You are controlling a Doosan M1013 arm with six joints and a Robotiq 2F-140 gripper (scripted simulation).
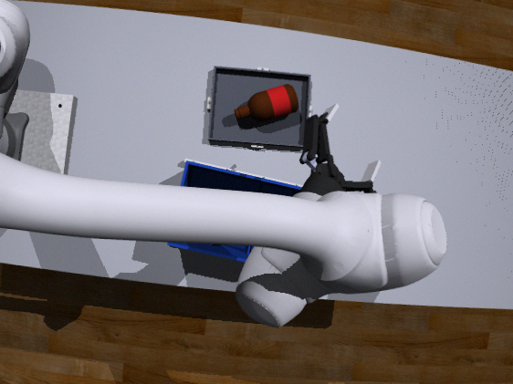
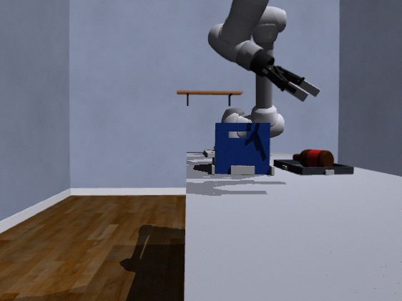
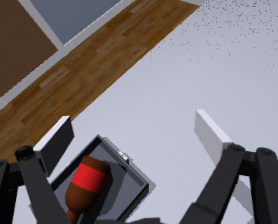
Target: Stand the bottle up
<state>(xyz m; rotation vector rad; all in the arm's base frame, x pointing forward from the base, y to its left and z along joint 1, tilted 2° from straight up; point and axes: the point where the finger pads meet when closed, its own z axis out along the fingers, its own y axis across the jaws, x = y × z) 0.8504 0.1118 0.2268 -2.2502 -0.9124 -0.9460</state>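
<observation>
The bottle lies 17 cm behind my hand, 8 cm to the left of it and 22 cm below it. The rest, counted from my hand: blue crate 20 cm behind, 19 cm to the right, 18 cm below; dark tray 18 cm behind, 9 cm to the left, 25 cm below.
</observation>
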